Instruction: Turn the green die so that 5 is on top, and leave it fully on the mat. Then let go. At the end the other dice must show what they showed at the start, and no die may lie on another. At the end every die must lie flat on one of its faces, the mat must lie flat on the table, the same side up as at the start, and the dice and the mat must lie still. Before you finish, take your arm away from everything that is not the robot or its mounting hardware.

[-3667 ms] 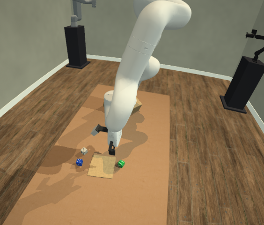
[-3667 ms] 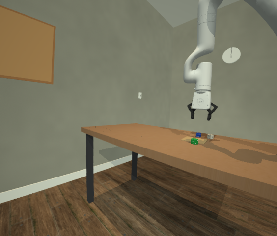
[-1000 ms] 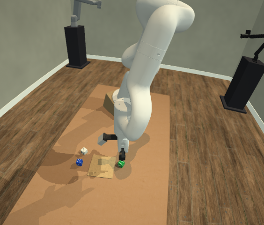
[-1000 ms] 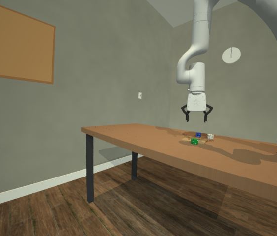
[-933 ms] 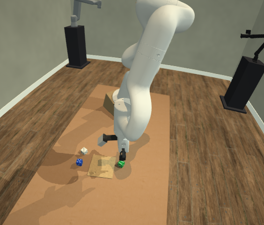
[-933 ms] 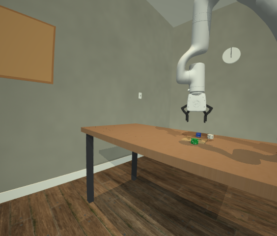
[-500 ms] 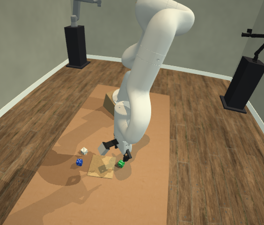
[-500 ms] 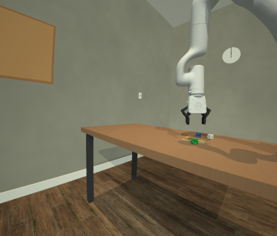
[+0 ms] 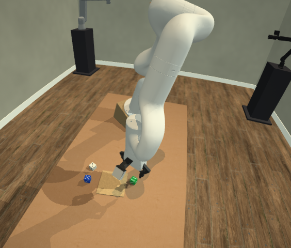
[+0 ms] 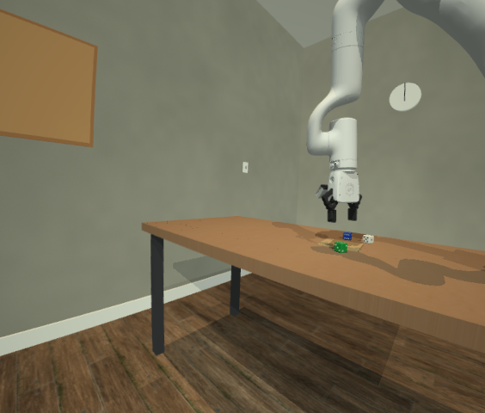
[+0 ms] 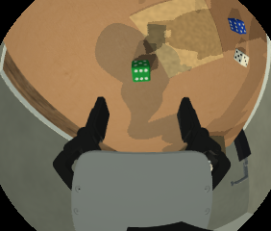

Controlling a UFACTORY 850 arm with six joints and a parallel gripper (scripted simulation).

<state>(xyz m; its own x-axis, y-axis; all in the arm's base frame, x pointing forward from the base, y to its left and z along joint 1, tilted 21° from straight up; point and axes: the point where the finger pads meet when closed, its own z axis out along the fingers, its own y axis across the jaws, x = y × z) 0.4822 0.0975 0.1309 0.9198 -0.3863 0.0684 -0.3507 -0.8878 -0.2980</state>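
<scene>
The green die lies 10 cm below my hand. Also, from my hand: blue die 7 cm ahead, 23 cm to the right, 10 cm below; then tan mat 4 cm ahead, 10 cm to the right, 11 cm below; then white die 2 cm behind, 24 cm to the right, 10 cm below.
</scene>
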